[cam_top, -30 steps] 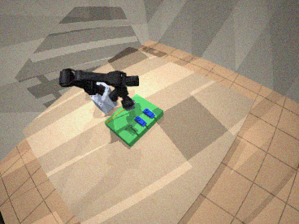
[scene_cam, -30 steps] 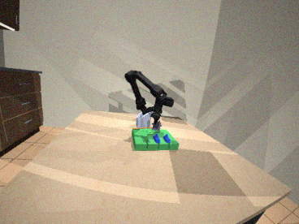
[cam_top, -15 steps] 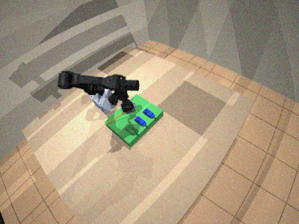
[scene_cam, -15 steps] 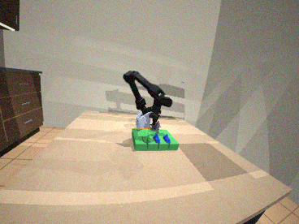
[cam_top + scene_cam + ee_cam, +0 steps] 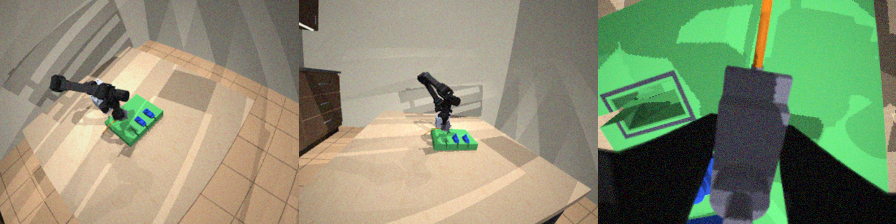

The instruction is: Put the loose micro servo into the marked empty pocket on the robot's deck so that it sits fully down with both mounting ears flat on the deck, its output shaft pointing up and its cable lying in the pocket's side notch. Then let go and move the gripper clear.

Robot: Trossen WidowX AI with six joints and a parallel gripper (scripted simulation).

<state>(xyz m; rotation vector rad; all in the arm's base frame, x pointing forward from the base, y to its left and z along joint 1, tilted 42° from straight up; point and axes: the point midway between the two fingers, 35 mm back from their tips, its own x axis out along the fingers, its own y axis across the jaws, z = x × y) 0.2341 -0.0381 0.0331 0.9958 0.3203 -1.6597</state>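
Now: gripper tip 20 mm past the green deck, 70 mm to the right of it and 100 mm above it.
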